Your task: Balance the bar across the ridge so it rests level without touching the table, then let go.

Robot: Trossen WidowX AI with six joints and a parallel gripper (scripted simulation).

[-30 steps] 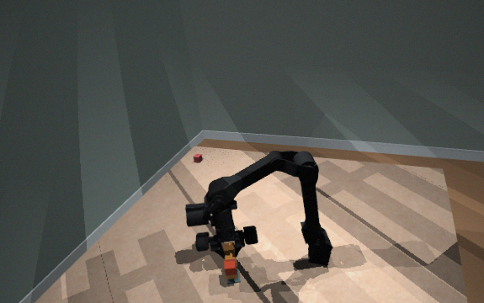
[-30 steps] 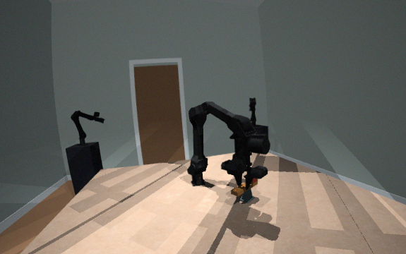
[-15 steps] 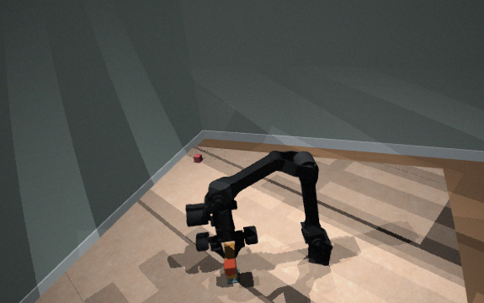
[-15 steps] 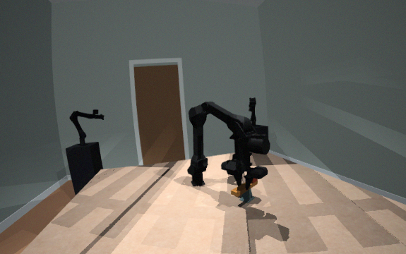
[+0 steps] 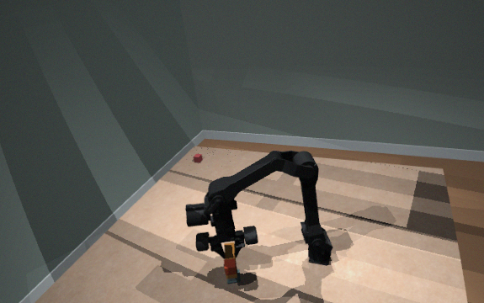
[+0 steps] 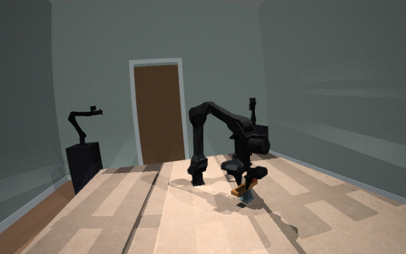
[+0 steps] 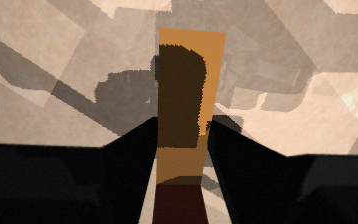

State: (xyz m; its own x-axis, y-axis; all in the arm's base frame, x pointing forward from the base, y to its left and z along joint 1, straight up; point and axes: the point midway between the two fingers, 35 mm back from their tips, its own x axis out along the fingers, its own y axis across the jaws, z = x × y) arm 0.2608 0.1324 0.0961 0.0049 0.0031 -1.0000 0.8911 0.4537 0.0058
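The bar is 3 cm to the left of my gripper tip, 2 cm behind it and 1 cm above it. Round my gripper tip: red cube 63 cm to the right, 48 cm ahead, 5 cm below.
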